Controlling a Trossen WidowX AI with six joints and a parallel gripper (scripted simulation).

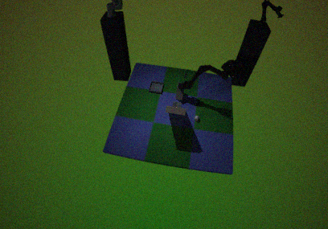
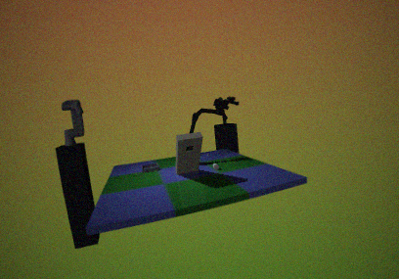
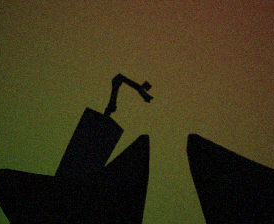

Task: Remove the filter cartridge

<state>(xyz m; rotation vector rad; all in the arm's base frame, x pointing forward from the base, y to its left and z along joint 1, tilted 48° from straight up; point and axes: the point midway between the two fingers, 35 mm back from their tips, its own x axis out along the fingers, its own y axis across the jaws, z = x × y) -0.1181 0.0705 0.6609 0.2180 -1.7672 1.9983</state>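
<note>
My gripper tip is 47 cm short of the round filter cartridge, 58 cm to the left of it and 31 cm above it. Round my gripper tip: grey service panel (42 cm ahead, 58 cm to the right, 39 cm below); grey tray (2 cm ahead, 83 cm to the right, 55 cm below).
</note>
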